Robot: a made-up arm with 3 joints.
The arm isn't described. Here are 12 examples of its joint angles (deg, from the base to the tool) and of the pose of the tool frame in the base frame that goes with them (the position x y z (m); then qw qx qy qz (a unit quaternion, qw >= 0)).
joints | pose
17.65 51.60 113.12 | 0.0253 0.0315 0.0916 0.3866 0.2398 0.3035 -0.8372
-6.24 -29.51 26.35 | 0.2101 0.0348 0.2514 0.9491 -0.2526 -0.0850 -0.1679
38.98 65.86 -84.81 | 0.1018 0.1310 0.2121 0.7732 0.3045 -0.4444 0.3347
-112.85 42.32 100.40 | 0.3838 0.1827 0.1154 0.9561 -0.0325 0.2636 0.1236
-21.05 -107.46 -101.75 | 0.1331 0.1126 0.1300 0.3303 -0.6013 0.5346 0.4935
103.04 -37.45 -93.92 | 0.1651 0.2186 0.1810 0.9189 0.1288 0.3645 -0.0783
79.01 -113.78 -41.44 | 0.1452 0.1420 0.1674 0.4935 -0.4002 0.7574 -0.1501
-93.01 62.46 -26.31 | 0.2702 0.2100 0.1690 0.4117 0.4304 0.2371 0.7675
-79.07 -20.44 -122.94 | 0.1814 0.0750 0.1851 0.1630 0.1988 -0.0809 -0.9630
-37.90 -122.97 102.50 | 0.0725 0.1579 0.2638 0.3449 -0.2994 -0.8503 -0.2614
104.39 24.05 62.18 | -0.0243 0.2400 0.1732 0.1125 0.1144 -0.0123 -0.9870
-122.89 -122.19 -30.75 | 0.1749 0.2088 0.1806 0.1563 -0.6099 -0.6605 0.4090
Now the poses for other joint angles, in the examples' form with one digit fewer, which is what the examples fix.
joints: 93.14 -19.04 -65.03
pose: 0.139 0.174 0.196 0.946 0.026 0.221 -0.237
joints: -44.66 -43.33 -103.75
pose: 0.140 0.115 0.168 0.285 -0.320 0.196 0.882
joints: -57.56 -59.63 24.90
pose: 0.251 0.139 0.282 0.825 -0.363 -0.373 0.220
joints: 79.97 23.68 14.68
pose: 0.022 0.111 0.174 0.665 0.147 -0.053 -0.730
